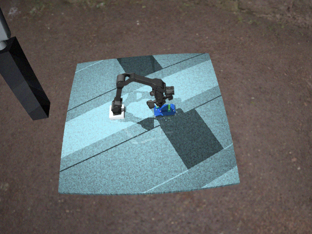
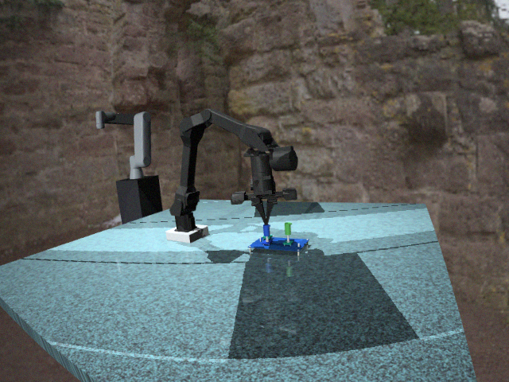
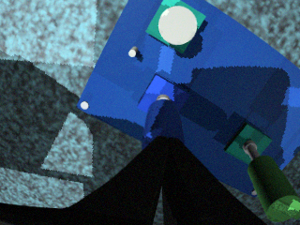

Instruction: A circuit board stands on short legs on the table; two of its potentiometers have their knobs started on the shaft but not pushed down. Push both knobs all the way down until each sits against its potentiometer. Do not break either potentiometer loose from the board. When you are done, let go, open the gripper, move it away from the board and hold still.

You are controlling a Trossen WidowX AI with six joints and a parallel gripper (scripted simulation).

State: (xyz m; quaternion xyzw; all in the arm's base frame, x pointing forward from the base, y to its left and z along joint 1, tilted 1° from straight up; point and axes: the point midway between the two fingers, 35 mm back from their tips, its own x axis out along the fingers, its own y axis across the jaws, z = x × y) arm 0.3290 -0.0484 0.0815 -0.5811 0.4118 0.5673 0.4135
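The blue knob is 1 cm below my gripper tip. The rest, counted from my gripper tip: green knob 7 cm ahead, 1 cm below.
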